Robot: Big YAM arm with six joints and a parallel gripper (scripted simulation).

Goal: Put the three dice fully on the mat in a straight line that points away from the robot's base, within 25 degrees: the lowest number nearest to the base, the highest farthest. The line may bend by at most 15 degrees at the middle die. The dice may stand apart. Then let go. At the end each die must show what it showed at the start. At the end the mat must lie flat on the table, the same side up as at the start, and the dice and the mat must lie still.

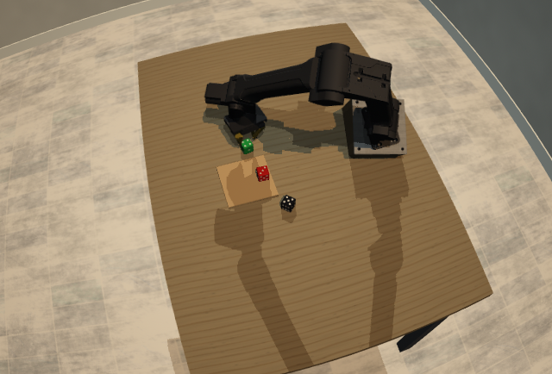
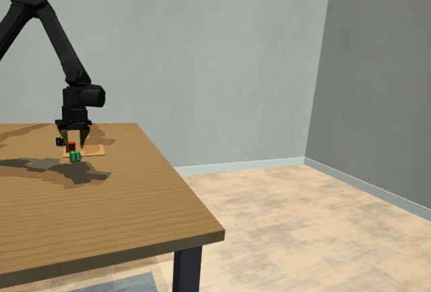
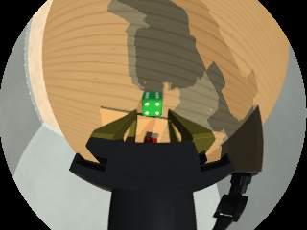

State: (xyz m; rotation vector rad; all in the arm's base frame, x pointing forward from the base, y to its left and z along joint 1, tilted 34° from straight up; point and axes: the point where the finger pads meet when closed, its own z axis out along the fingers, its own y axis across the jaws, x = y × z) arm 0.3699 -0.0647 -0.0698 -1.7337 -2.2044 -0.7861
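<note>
Now: hand 30 mm above the green die. The rest, counted from my hand: black die 210 mm to the left, 70 mm behind, 30 mm below; tan mat 110 mm to the left, 50 mm below, 20 mm ahead; red die 110 mm to the left, 30 mm below, 20 mm behind.
</note>
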